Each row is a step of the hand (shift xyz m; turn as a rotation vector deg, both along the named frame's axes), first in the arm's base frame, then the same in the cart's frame.
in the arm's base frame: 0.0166 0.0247 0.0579 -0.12 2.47 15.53
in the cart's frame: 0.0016 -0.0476 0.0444 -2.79 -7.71 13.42
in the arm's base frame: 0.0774 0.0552 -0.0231 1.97 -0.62 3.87
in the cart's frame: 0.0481 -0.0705 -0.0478 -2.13 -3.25 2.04
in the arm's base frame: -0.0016 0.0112 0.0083 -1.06 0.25 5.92
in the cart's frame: 0.0079 -0.0057 0.0101 -1.57 -1.89 5.50
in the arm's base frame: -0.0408 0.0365 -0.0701 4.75 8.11 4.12
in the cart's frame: 0.0630 0.0558 -0.0289 5.53 -8.23 2.64
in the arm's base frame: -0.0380 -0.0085 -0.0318 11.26 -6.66 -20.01
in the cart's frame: 0.0080 0.0490 -0.0082 -1.23 1.61 -23.82
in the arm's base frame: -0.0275 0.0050 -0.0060 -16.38 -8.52 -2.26
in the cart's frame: 0.0106 0.0244 0.0105 -4.87 17.28 4.88
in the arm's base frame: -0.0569 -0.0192 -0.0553 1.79 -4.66 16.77
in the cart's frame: 0.0084 0.0787 -0.0200 -10.13 -7.82 11.93
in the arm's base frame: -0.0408 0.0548 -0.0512 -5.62 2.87 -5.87
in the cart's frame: 0.0738 0.0418 -0.0094 5.41 6.58 -1.31
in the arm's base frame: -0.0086 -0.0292 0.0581 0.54 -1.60 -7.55
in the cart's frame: -0.0452 -0.0109 0.0463 0.92 3.46 -6.86
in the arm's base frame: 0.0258 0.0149 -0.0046 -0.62 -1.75 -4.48
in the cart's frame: 0.0117 -0.0239 -0.0141 -0.07 3.08 -3.75
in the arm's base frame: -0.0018 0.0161 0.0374 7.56 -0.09 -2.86
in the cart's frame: 0.0030 -0.0202 0.0352 -0.22 -5.02 -6.33
